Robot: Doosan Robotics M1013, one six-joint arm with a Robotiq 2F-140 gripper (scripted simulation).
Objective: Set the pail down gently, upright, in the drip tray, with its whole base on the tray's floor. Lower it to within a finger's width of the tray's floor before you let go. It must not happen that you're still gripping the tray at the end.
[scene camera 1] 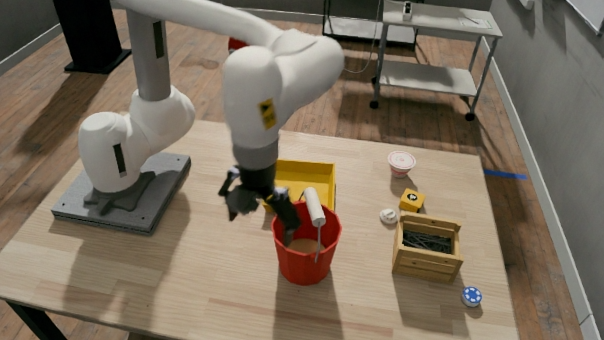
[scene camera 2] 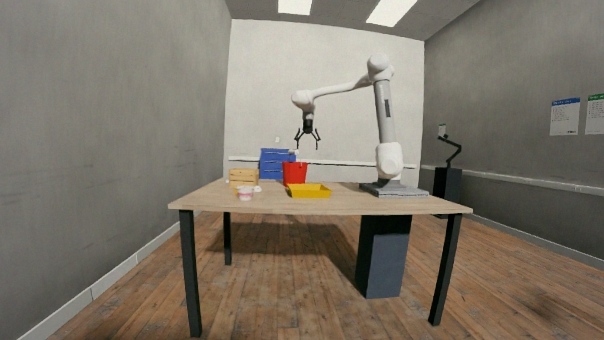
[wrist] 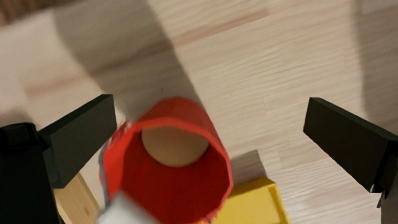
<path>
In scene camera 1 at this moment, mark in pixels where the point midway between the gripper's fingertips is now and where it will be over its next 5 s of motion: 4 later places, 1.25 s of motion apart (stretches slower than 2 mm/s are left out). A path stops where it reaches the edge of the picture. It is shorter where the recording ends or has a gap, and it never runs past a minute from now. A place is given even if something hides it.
The gripper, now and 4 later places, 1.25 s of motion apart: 261,229; 315,187; 314,207; 313,214; 314,205
</path>
